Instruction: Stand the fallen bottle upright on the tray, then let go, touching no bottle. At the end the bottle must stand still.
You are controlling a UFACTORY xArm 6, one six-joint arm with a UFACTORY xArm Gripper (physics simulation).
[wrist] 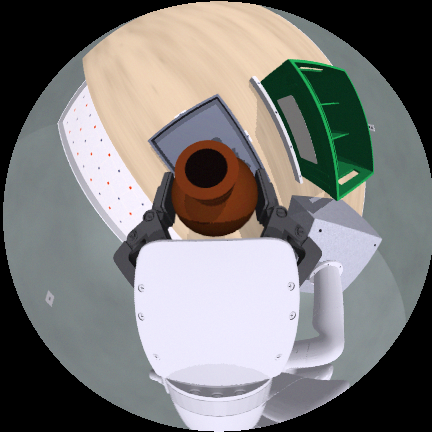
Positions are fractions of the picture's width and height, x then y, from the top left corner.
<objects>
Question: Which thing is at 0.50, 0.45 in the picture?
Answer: A brown bottle.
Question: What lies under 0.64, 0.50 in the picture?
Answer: My gripper.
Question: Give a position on a green panel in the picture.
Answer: At 0.68, 0.21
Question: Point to a pale rail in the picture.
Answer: At 0.61, 0.22
</objects>
